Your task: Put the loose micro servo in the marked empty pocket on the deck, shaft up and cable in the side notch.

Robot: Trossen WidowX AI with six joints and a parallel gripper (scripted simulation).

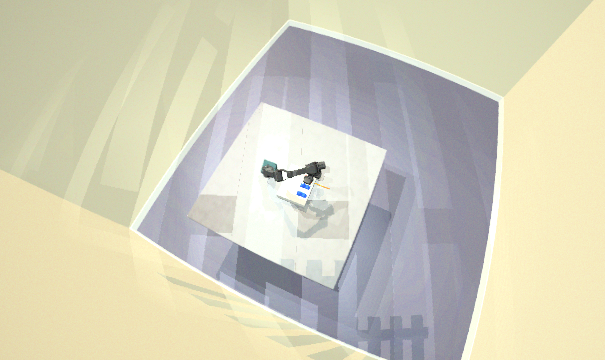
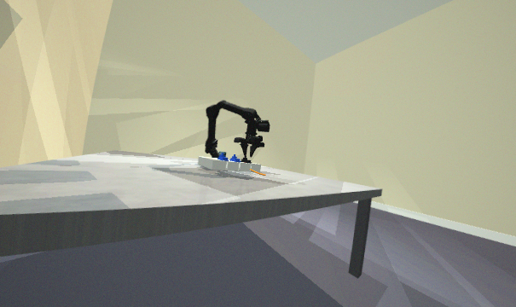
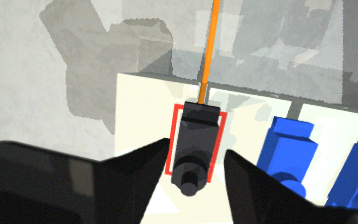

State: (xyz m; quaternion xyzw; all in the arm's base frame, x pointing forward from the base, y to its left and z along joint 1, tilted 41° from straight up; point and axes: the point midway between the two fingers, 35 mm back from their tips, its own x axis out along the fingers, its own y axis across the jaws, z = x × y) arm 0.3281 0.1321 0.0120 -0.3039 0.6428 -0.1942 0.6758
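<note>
Right now the deck is 110 mm behind my gripper tip, 90 mm to the right of it and 60 mm below it.
</note>
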